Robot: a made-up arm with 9 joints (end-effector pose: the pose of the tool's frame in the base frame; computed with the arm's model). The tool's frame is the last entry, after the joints.
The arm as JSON. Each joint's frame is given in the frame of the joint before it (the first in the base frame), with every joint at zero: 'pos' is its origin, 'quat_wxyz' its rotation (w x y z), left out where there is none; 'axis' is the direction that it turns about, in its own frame. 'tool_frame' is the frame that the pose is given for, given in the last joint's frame.
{
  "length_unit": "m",
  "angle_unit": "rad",
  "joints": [
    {
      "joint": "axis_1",
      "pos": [
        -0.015,
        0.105,
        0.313
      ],
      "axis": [
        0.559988,
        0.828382,
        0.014
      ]
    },
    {
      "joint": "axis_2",
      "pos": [
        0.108,
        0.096,
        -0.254
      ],
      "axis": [
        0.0,
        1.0,
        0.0
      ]
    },
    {
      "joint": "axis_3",
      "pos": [
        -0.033,
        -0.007,
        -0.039
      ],
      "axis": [
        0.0,
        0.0,
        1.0
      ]
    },
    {
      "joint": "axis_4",
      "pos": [
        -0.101,
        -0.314,
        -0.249
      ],
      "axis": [
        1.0,
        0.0,
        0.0
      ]
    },
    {
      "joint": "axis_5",
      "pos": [
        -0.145,
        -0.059,
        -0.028
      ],
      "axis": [
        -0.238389,
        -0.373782,
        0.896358
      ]
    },
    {
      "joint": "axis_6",
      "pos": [
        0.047,
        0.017,
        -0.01
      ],
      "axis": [
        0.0,
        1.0,
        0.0
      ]
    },
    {
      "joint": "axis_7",
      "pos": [
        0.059,
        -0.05,
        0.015
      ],
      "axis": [
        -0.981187,
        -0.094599,
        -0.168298
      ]
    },
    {
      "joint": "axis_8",
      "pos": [
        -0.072,
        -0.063,
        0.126
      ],
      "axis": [
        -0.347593,
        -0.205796,
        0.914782
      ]
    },
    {
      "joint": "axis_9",
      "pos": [
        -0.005,
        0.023,
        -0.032
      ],
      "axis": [
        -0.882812,
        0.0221,
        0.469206
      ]
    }
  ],
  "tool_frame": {
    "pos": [
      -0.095,
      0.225,
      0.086
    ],
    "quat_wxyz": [
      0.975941,
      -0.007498,
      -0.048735,
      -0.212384
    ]
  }
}
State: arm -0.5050 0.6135 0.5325 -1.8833 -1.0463 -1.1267 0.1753 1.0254 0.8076
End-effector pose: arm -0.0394 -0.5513 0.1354 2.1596 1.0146 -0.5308
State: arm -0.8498 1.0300 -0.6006 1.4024 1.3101 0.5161 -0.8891 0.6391 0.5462
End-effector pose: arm -0.4722 -0.1011 -0.0379 0.1998 -1.0713 0.5251
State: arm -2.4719 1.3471 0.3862 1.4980 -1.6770 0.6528 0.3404 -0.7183 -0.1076
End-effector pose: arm 0.1750 -0.4906 0.4183 0.7123 1.5760 -1.5039
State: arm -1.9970 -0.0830 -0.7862 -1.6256 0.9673 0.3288 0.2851 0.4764 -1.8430
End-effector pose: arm 0.6440 -0.1035 0.3425 -0.4451 -1.6204 -1.6990
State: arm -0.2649 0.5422 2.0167 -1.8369 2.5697 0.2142 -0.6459 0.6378 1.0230
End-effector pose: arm 0.2689 0.1528 -0.1525 0.4375 -0.2620 -0.8401
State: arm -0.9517 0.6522 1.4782 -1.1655 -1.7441 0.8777 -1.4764 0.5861 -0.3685
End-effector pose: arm 0.3424 -0.4117 0.4388 1.1475 -0.1511 -0.4314
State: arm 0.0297 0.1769 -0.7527 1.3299 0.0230 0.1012 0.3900 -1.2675 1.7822
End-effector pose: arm -0.3443 0.2040 -0.0260 0.1409 0.8033 -0.6894
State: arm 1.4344 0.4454 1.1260 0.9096 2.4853 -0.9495 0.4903 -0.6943 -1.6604
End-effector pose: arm -0.7491 0.4856 -0.2357 -1.3744 0.0243 -0.2580
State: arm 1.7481 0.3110 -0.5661 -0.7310 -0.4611 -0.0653 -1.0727 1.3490 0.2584
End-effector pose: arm -0.4243 -0.1245 0.8720 0.6550 0.9772 0.2116
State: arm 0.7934 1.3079 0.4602 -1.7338 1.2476 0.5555 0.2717 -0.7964 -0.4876
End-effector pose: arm -0.5367 -0.1294 0.3873 -0.2550 0.3484 1.3697
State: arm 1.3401 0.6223 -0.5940 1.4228 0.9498 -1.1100 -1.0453 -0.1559 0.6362
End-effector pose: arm -0.6220 0.1800 0.7037 0.9968 -0.5324 -1.2309
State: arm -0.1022 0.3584 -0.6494 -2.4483 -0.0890 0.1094 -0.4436 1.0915 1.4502
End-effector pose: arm -0.2992 0.2520 0.2010 1.6530 -1.4189 -2.1442
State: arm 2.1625 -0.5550 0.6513 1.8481 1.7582 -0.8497 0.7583 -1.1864 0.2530
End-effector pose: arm -0.8090 0.1773 0.4315 -1.4027 -0.3459 2.0535
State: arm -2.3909 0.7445 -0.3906 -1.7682 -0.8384 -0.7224 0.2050 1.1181 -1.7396
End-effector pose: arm 0.3377 -0.2684 0.1719 -1.5973 -2.2335 -1.4442
